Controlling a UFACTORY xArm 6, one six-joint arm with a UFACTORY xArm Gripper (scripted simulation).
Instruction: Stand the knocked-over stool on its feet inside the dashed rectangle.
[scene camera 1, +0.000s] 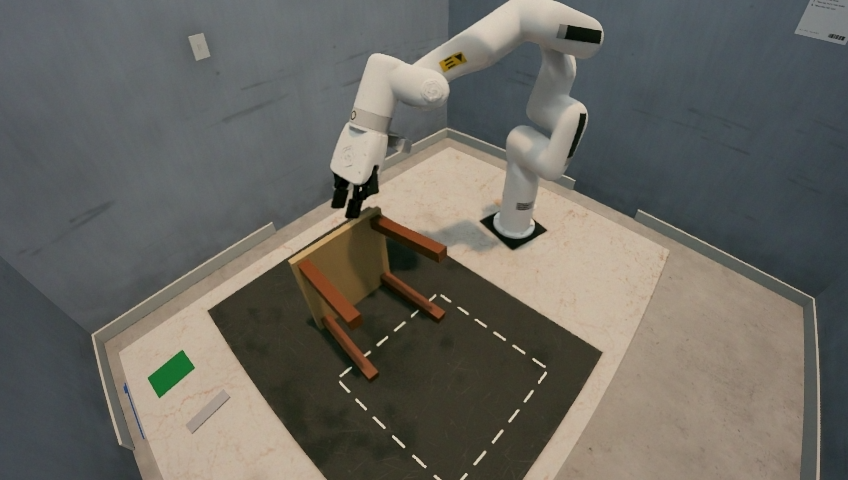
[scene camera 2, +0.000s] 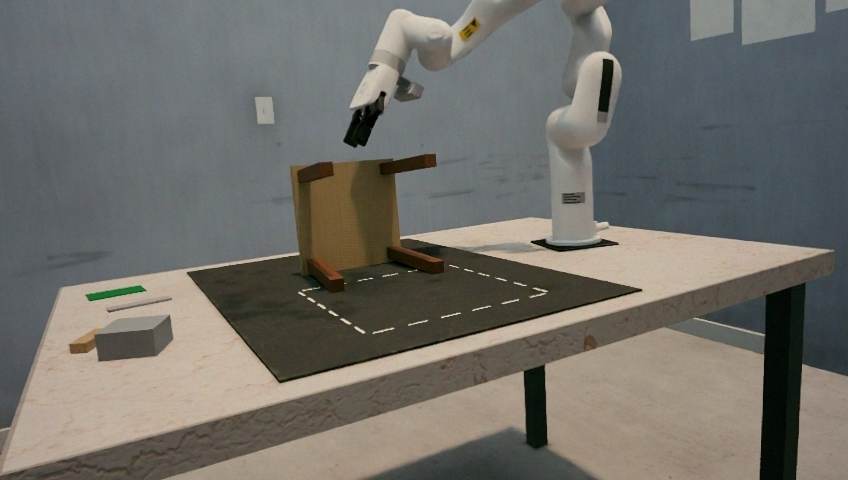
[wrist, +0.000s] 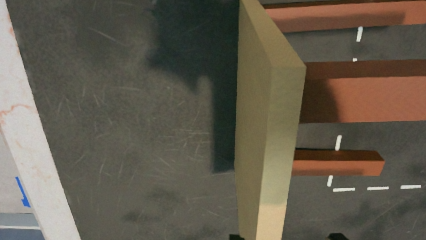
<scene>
My gripper (scene camera 2: 353, 144) is 1.25 m from the lens. A stool (scene camera 2: 346, 213) is 1.23 m from the lens. A grey block (scene camera 2: 139, 337) is 0.85 m from the lens. The marked spots on the stool and the grey block are 0.54 m apart.
</scene>
